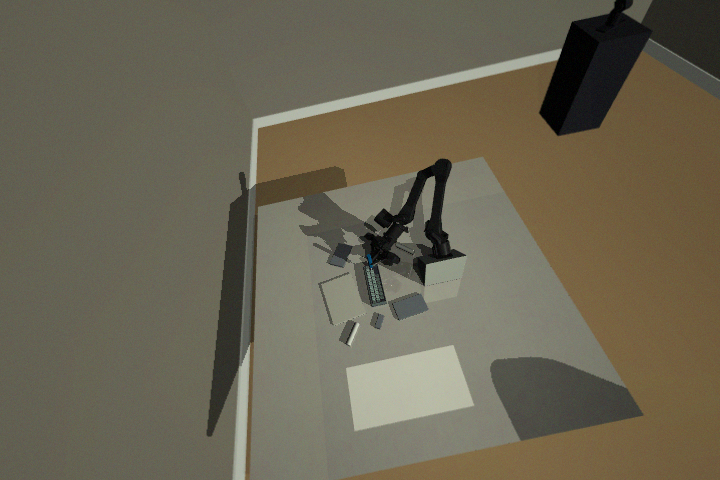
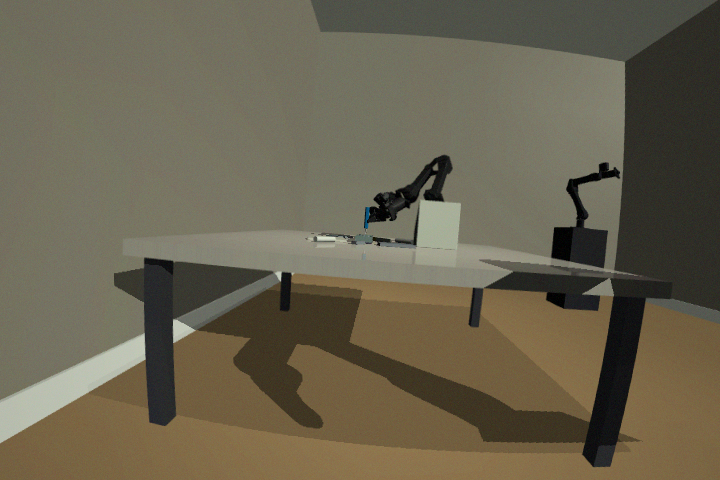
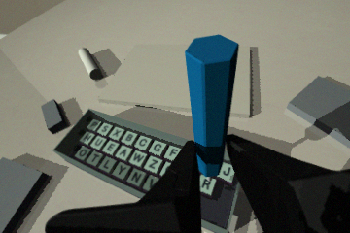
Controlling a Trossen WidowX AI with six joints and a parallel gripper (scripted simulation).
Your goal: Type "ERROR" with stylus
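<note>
My gripper tip is 200 mm to the right of the grey block, 130 mm past it and 80 mm above it. Also, from my gripper tip: blue stylus 20 mm below; notepad 150 mm ahead, 100 mm to the left, 80 mm below.
</note>
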